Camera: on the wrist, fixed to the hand. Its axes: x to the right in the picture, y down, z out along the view.
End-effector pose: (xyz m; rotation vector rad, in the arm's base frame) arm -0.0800 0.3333 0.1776 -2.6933 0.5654 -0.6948
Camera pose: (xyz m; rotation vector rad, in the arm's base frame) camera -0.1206 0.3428 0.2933 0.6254 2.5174 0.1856
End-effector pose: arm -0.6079 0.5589 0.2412 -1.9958 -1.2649 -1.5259
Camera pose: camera -0.7095 0.5034 0.2824 -0.8915 1.5993 0.3085
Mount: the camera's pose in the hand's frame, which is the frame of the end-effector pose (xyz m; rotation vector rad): 0.0087 -0.0401 -0.1159 -0.1448 -0.2492 -3.1083
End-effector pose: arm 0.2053 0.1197 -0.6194 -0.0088 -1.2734 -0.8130
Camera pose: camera 0.2813 0.0358 -0.6674 -1.2916 0.1280 1.9043
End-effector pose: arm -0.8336 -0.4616 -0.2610 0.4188 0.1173 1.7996
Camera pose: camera -0.8383 -0.4263 -0.3787 -0.0312 0.2075 -1.2974
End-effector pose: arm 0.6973 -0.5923 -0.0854 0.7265 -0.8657 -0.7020
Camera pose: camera 0.7903 -0.5904 -0.1657 -0.8900 -0.7415 2.1735
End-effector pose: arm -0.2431 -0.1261 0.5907 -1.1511 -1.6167 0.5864
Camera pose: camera -0.1525 -0.1540 0.6690 1.8725 -1.5183 -1.4167
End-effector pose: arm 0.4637 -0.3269 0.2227 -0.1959 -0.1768 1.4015
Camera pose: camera 0.5311 -0.3283 0.1199 0.2194 -0.4121 -1.6974
